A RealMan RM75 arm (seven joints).
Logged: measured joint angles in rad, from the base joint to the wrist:
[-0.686, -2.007, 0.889, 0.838, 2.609, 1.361, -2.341]
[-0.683, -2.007, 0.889, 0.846, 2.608, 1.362, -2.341]
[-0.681, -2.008, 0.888, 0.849, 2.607, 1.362, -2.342]
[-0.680, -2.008, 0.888, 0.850, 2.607, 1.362, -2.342]
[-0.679, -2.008, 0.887, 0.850, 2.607, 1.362, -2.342]
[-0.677, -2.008, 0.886, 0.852, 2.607, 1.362, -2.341]
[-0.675, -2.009, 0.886, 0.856, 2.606, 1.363, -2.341]
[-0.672, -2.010, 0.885, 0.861, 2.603, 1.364, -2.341]
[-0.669, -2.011, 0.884, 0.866, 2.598, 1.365, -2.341]
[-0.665, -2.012, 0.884, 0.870, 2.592, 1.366, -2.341]
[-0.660, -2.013, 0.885, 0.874, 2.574, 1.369, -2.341]
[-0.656, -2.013, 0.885, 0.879, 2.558, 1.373, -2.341]
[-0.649, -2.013, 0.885, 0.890, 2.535, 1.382, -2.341]
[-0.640, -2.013, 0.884, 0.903, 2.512, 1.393, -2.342]
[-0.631, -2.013, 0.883, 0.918, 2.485, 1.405, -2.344]
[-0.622, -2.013, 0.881, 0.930, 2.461, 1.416, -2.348]
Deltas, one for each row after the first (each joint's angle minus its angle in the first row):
[0.003, 0.000, 0.000, 0.008, -0.001, 0.001, 0.000]
[0.005, -0.001, -0.001, 0.011, -0.002, 0.001, -0.001]
[0.006, -0.001, -0.001, 0.012, -0.002, 0.001, -0.001]
[0.007, -0.001, -0.002, 0.012, -0.002, 0.001, -0.001]
[0.009, -0.001, -0.003, 0.014, -0.002, 0.001, 0.000]
[0.011, -0.002, -0.003, 0.018, -0.003, 0.002, 0.000]
[0.014, -0.003, -0.004, 0.023, -0.006, 0.003, 0.000]
[0.017, -0.004, -0.005, 0.028, -0.011, 0.004, 0.000]
[0.021, -0.005, -0.005, 0.032, -0.017, 0.005, 0.000]
[0.026, -0.006, -0.004, 0.036, -0.035, 0.008, 0.000]
[0.030, -0.006, -0.004, 0.041, -0.051, 0.012, 0.000]
[0.037, -0.006, -0.004, 0.052, -0.074, 0.021, 0.000]
[0.046, -0.006, -0.005, 0.065, -0.097, 0.032, -0.001]
[0.055, -0.006, -0.006, 0.080, -0.124, 0.044, -0.003]
[0.064, -0.006, -0.008, 0.092, -0.148, 0.055, -0.007]

